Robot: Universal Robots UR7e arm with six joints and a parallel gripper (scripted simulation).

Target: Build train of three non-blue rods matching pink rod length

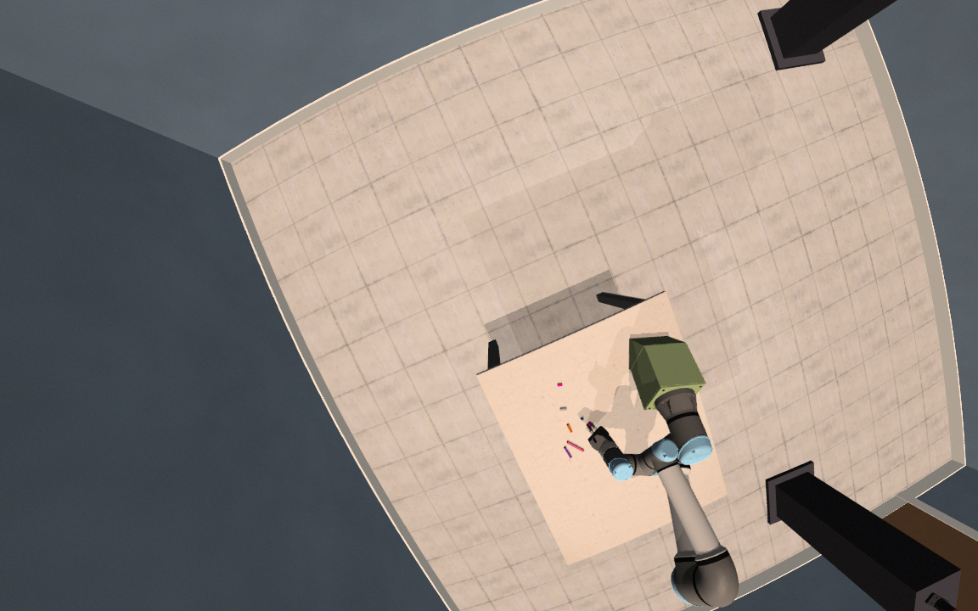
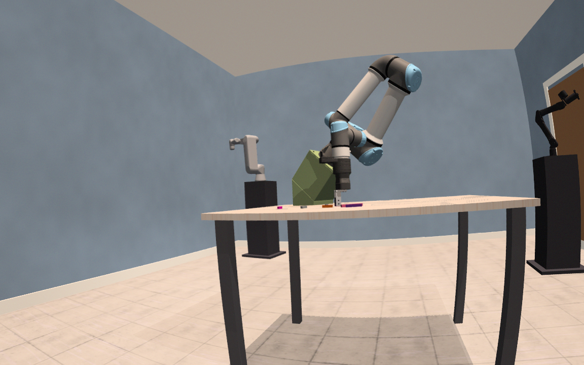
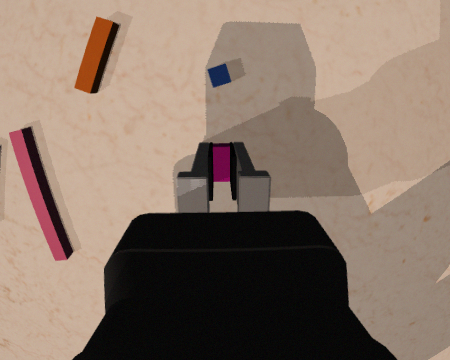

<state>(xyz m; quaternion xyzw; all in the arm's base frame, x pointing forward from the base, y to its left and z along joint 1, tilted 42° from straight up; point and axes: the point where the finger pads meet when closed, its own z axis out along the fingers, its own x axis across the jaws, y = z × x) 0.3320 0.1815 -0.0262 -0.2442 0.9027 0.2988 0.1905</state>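
The small blue rod is 30 mm ahead of my hand, 40 mm to the right of it and 10 mm below it. The rest, counted from my hand: orange rod: 90 mm ahead, 10 mm to the right, 10 mm below; grey rod: 100 mm ahead, 110 mm to the right, 10 mm below; pink rod: 80 mm ahead, 80 mm to the left, 10 mm below.
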